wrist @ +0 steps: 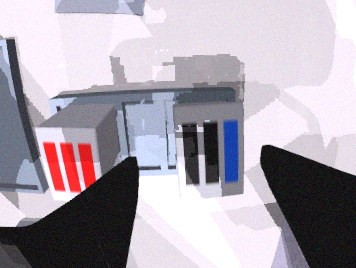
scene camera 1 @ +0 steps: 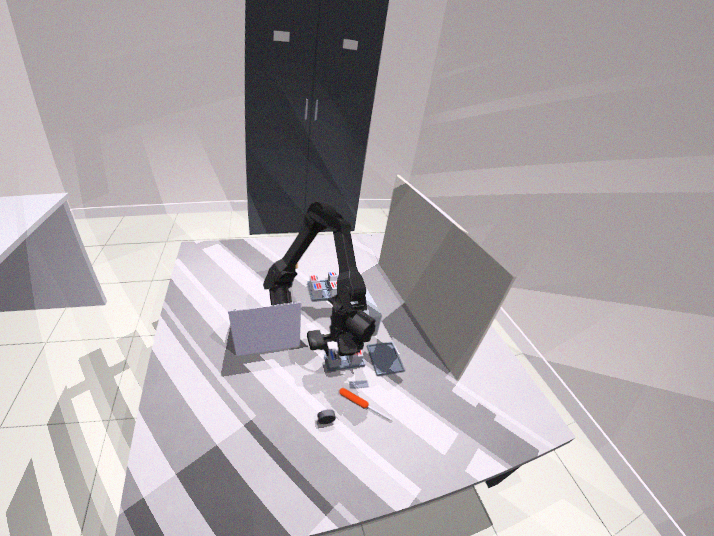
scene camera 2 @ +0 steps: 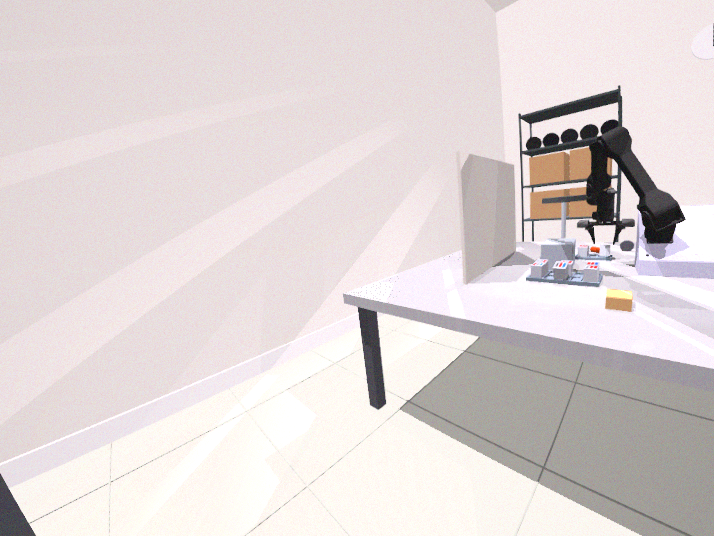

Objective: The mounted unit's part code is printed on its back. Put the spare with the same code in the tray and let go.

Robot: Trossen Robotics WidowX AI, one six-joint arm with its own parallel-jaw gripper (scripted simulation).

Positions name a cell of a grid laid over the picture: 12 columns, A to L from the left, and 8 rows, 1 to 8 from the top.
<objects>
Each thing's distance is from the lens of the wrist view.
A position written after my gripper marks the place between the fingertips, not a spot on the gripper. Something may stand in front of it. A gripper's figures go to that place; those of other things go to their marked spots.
my gripper (wrist: G5): 0.10 m
holder (wrist: E4): 0.15 m
</objects>
